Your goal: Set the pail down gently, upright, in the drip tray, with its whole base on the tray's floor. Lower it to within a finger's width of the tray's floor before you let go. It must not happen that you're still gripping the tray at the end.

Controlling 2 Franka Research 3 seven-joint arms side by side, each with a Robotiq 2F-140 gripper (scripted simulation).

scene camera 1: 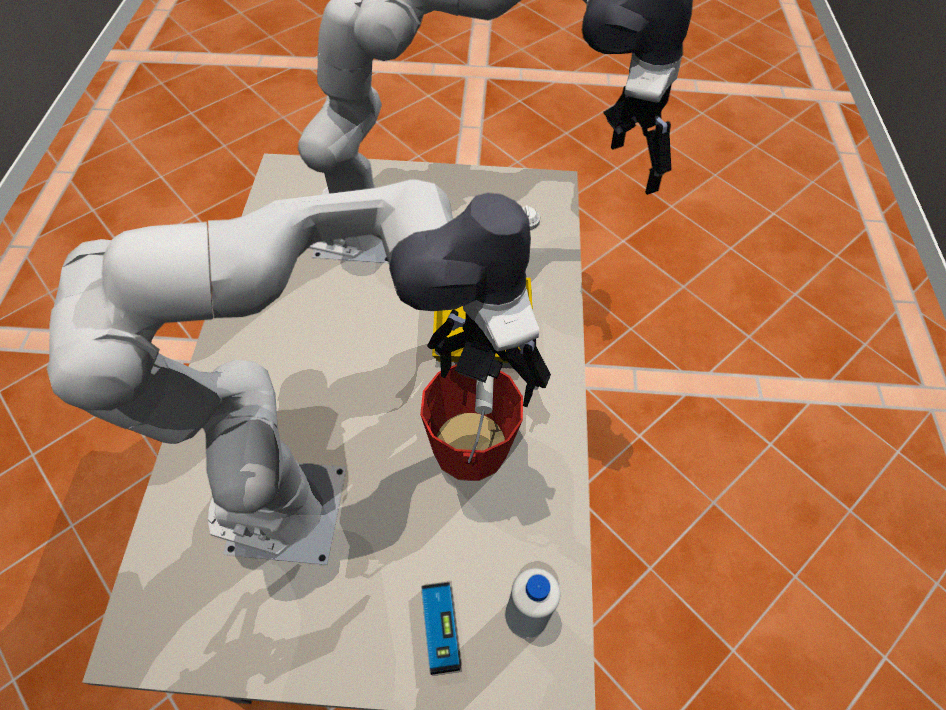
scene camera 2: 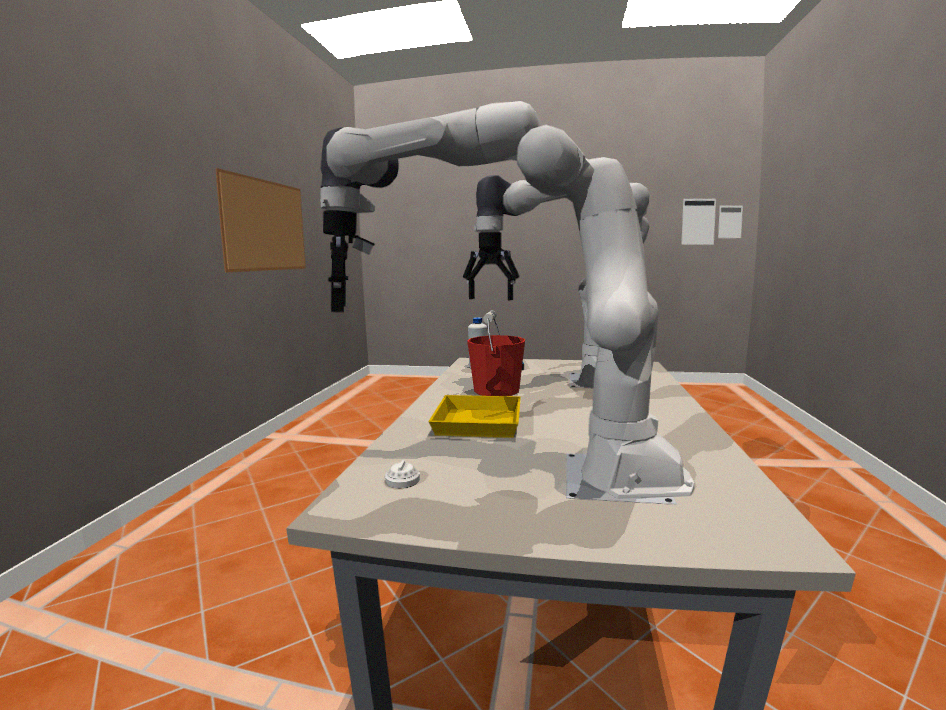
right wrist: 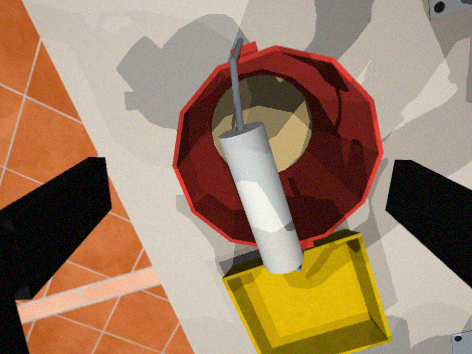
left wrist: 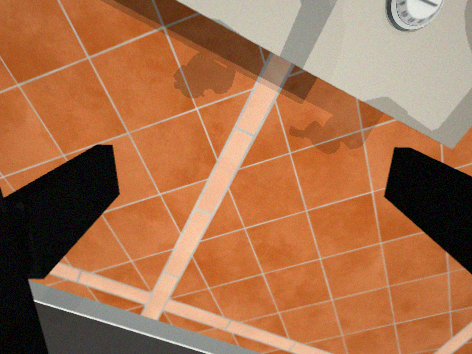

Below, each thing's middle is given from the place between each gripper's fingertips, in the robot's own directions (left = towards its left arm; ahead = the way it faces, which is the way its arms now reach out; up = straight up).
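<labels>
Yellow drip tray [scene camera 2: 457,415]: 3 cm behind my right hand [scene camera 1: 486,385], 35 cm to the left of it, 31 cm below it. From the same right hand, the white dial timer [scene camera 2: 401,475] is slightly ahead, far to the left and well below, while the red pail [scene camera 1: 448,413] is 2 cm behind, 3 cm to the left and 17 cm below.
Relative to my left hand [scene camera 1: 633,168], the yellow drip tray is 290 mm behind, 200 mm to the right and 340 mm below; the red pail is 280 mm behind, 510 mm to the right and 190 mm below. The white dial timer is a good way behind my left hand, a good way to the left of it and far below it.
</labels>
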